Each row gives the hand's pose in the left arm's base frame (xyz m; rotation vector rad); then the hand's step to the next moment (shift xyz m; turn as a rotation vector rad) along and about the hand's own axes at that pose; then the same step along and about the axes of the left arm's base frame.
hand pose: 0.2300 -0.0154 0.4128 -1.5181 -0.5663 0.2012
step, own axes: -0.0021 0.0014 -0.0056 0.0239 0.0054 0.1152
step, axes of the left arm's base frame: 0.0011 -0.0058 -0.0016 -0.0322 0.1132 -0.0052
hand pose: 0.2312 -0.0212 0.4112 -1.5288 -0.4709 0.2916
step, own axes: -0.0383 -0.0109 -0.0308 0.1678 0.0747 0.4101
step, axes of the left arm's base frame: -0.0204 -0.0455 0.0072 -0.0362 0.4433 -0.0643
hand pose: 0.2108 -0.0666 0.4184 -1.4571 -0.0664 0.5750
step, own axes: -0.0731 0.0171 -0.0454 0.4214 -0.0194 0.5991
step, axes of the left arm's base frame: -0.0514 -0.0711 -0.0006 0.1415 0.7185 -0.0249
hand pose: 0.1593 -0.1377 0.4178 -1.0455 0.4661 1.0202
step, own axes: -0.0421 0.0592 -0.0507 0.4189 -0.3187 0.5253
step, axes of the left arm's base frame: -0.0648 -0.0565 -0.0211 0.4088 0.6149 0.0884
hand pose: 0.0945 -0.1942 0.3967 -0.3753 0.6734 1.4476
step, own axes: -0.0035 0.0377 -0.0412 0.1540 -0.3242 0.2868
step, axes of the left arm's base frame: -0.0449 -0.0239 -0.0233 0.3715 0.2607 0.0711
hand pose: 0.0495 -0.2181 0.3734 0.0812 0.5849 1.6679
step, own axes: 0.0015 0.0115 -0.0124 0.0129 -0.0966 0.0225
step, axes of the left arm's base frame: -0.0154 -0.0034 -0.0063 0.0935 0.0260 -0.0244
